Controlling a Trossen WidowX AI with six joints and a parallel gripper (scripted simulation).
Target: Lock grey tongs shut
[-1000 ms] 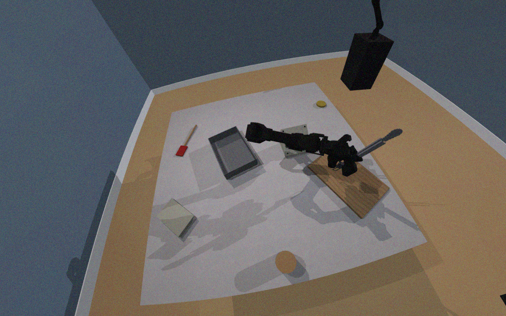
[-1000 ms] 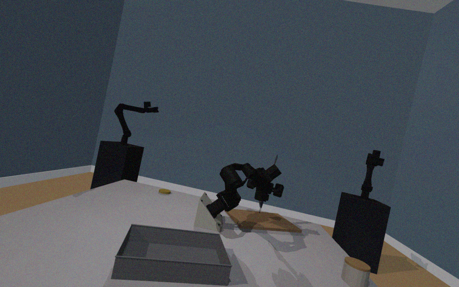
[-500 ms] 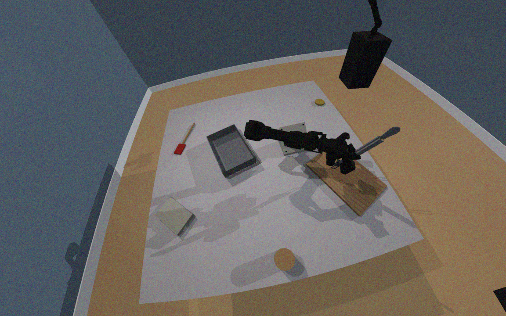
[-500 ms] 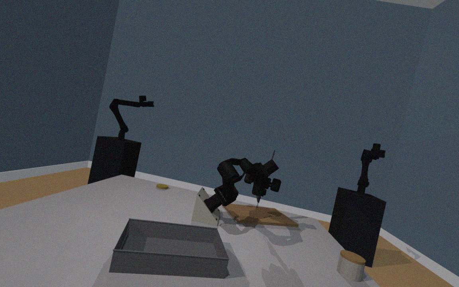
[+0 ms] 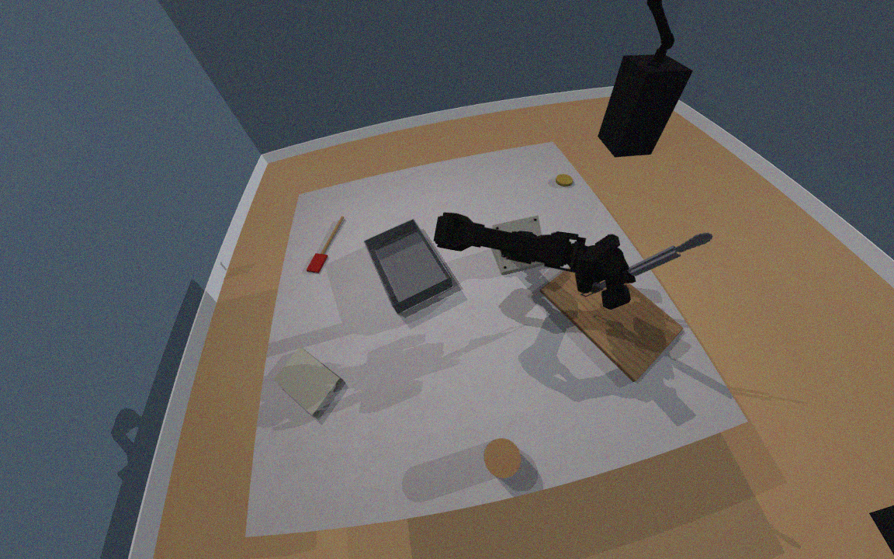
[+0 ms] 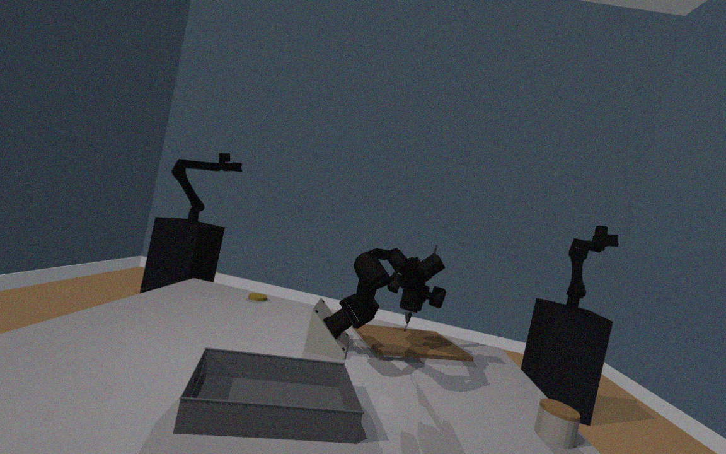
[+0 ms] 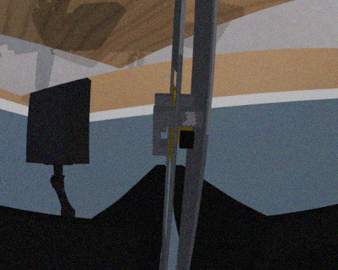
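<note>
The yellow tab lies 5 cm ahead of my gripper tip, 1 cm to the right of it and 1 cm below it. The rest, counted from my gripper tip: cork-lidded jar 40 cm ahead, 34 cm to the left, 13 cm below; wooden board 15 cm below; yellow disc 61 cm to the right, 15 cm below, 6 cm behind.
</note>
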